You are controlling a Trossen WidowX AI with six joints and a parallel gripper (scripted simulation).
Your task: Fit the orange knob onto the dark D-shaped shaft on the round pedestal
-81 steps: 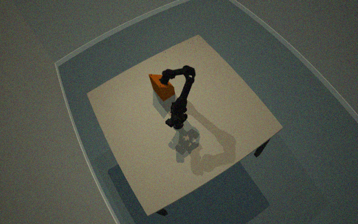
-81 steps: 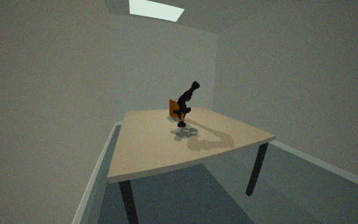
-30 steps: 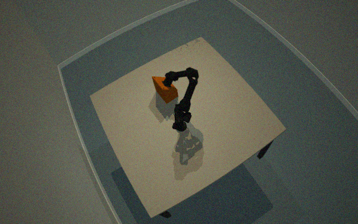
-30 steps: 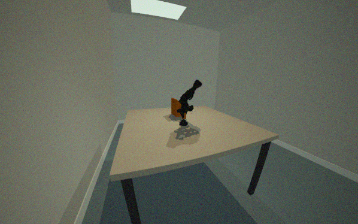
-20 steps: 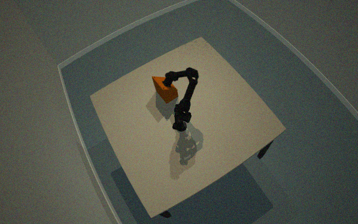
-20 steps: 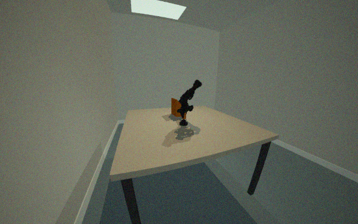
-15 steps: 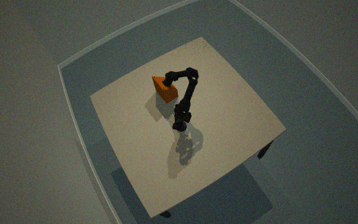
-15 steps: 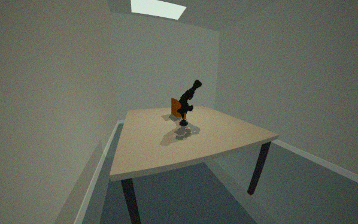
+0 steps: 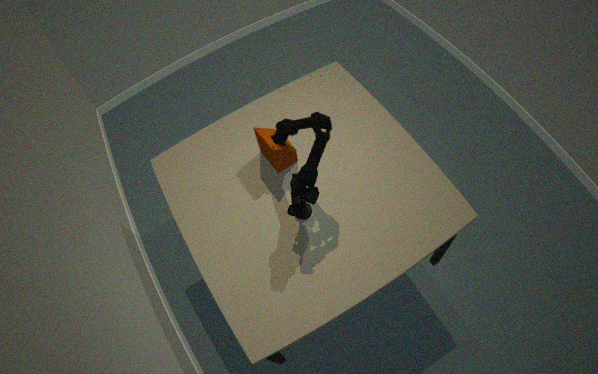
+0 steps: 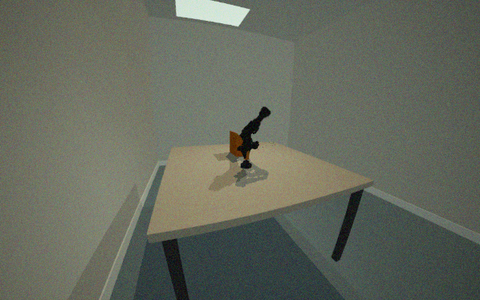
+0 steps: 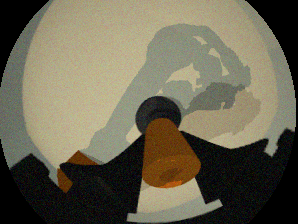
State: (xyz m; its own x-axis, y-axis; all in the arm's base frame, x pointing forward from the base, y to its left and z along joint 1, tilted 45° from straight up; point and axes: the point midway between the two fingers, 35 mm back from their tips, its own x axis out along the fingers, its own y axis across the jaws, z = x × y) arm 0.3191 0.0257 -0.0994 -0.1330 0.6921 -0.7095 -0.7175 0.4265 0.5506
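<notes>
Right now my gripper tip is 40 mm above the dark round pedestal. From my gripper tip the other things lie so: orange knob (20 mm above).
</notes>
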